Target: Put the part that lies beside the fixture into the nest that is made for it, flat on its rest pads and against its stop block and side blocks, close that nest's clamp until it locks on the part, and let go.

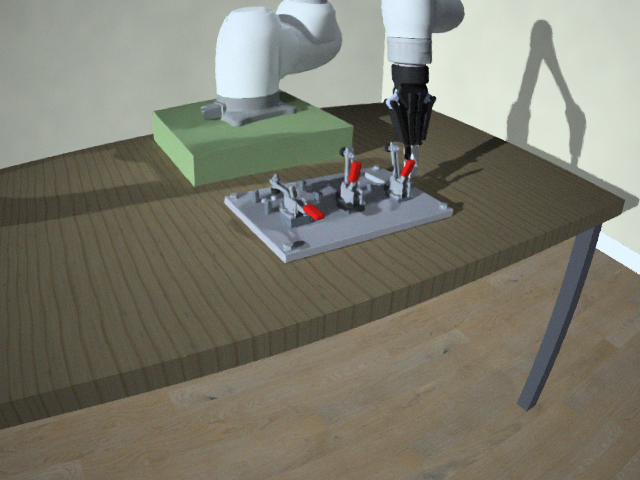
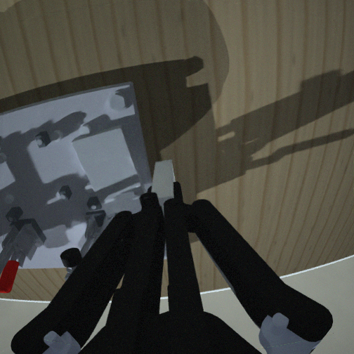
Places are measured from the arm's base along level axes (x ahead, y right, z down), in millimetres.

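Pixels of known places: gripper, between the fingertips: (image 1: 411,174); arm's base, origin of its link: (image 1: 247,111).
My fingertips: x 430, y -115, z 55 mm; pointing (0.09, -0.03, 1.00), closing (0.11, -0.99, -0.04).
Ahead of a thing's pixels: the offset from my fingertips to its top centre. "spot": to the spot under its first point.
The grey fixture plate @(dx +1, dy +195, dz +10 mm) (image 1: 366,224) (image 2: 42,109) lies on the wooden table and carries three toggle clamps with red handles. The left clamp's handle @(spot: dx +78, dy +323, dz -36 mm) (image 1: 313,211) lies down flat. The middle clamp's handle @(spot: dx +43, dy +207, dz -64 mm) (image 1: 354,171) stands upright. The right clamp's handle @(spot: dx +72, dy +100, dz -58 mm) (image 1: 408,168) also stands up, tilted. A pale flat part @(dx -13, dy +52, dz +0 mm) (image 1: 376,178) lies in the nest between the middle and right clamps. My gripper (image 1: 413,151) (image 2: 164,191) is shut with nothing between its fingers. Its tips hang just behind and beside the right clamp's handle, over the plate's right edge; whether they touch it I cannot tell.
The arm's base stands on a green block (image 1: 261,138) behind the fixture. A wall (image 1: 499,71) rises close on the right. The table's curved front edge (image 1: 347,319) drops to the floor. A grey leg (image 1: 542,362) stands at the lower right.
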